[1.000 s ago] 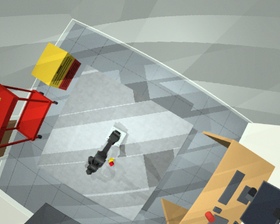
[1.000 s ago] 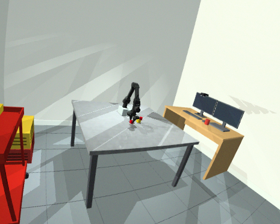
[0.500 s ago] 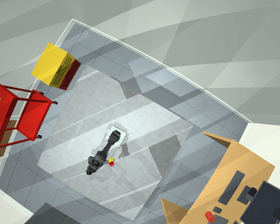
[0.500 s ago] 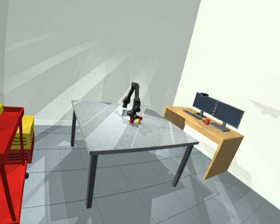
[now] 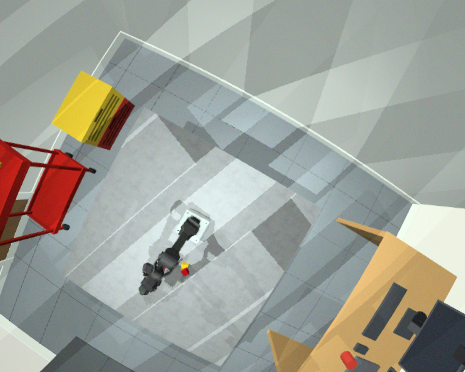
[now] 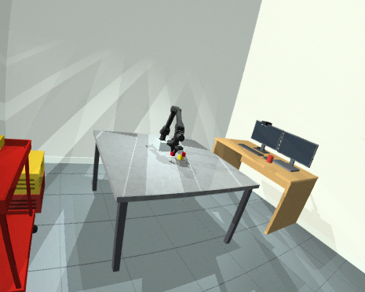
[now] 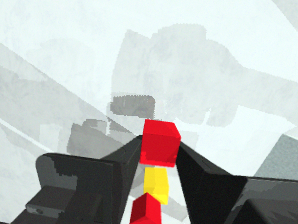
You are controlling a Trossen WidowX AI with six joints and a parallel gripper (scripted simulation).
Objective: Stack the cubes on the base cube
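Now: gripper tip 11 cm to the right of the yellow cube, 5 cm above it and 4 cm past it.
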